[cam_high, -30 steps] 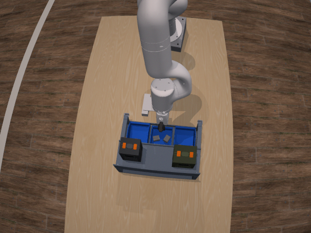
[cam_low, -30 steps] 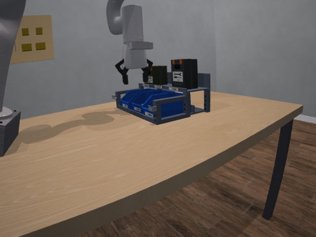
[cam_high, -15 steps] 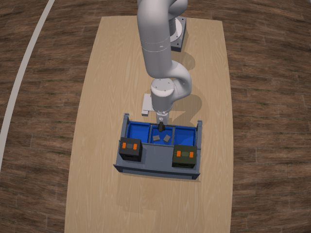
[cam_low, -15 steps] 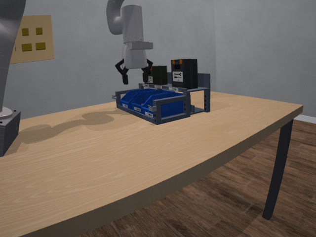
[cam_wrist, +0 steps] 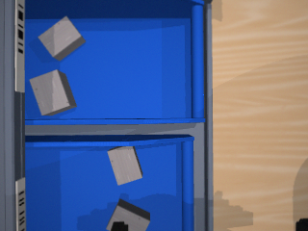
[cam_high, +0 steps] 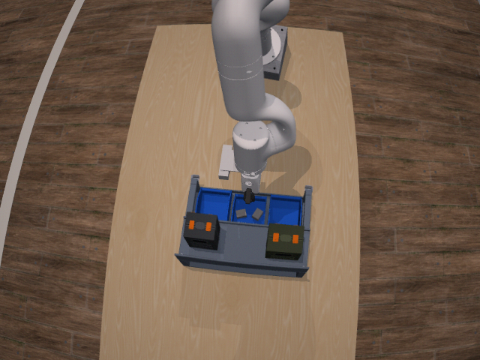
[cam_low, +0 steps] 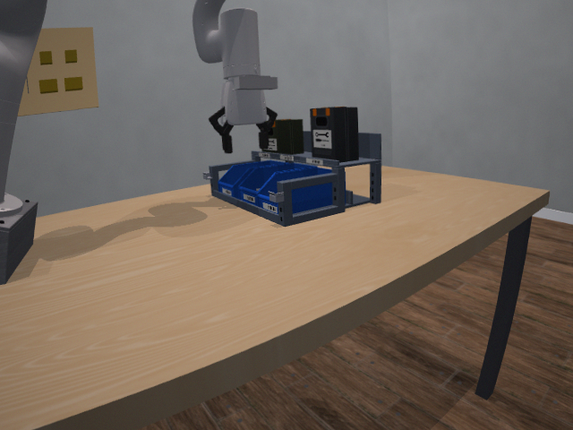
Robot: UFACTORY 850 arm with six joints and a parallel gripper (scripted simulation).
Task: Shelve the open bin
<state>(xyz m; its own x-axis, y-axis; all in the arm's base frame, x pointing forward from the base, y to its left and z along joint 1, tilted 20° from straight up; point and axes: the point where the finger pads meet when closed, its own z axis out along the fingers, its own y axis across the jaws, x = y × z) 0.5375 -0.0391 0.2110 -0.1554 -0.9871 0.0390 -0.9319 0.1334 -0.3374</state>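
Right now my hand is 100 mm short of the grey shelf, 70 mm above it and 20 mm to the left of it. Round my hand: dark green tool case 180 mm ahead, 80 mm to the left, 10 mm above; then black tool case 140 mm to the right, 140 mm ahead, 20 mm above.
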